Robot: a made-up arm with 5 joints.
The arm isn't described. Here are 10 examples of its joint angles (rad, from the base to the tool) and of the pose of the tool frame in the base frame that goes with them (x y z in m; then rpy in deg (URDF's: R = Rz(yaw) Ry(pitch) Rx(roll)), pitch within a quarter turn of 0, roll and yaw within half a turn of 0).
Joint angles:
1: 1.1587 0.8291 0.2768 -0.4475 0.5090
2: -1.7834 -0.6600 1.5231 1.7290 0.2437
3: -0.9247 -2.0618 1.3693 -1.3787 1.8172
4: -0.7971 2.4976 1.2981 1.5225 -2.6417
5: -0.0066 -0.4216 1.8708 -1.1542 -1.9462
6: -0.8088 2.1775 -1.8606 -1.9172 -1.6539
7: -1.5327 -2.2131 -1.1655 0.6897 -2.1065
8: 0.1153 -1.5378 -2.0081 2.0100 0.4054
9: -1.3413 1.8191 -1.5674 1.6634 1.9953
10: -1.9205 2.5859 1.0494 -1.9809 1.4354
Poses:
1: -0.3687 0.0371 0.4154 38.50 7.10 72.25
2: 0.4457 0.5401 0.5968 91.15 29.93 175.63
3: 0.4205 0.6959 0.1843 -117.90 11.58 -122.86
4: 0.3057 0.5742 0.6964 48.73 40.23 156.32
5: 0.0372 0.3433 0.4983 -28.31 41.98 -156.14
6: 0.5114 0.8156 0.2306 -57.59 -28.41 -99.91
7: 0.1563 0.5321 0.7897 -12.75 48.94 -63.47
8: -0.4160 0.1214 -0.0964 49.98 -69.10 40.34
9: 0.1086 -0.0490 0.6113 156.69 53.51 50.88
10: 0.5129 0.1227 0.4255 126.77 0.35 128.33
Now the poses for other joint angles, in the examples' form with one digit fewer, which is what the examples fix.
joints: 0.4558 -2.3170 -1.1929 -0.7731 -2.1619
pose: -0.471 0.676 0.624 -33.0 34.3 1.2
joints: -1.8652 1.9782 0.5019 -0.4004 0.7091
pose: 0.342 0.109 0.147 -169.2 -19.7 148.0
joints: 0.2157 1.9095 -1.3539 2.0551 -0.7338
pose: -0.422 0.710 0.422 0.1 3.6 -4.3
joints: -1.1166 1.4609 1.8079 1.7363 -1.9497
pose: 0.335 0.414 0.735 41.0 48.5 123.6
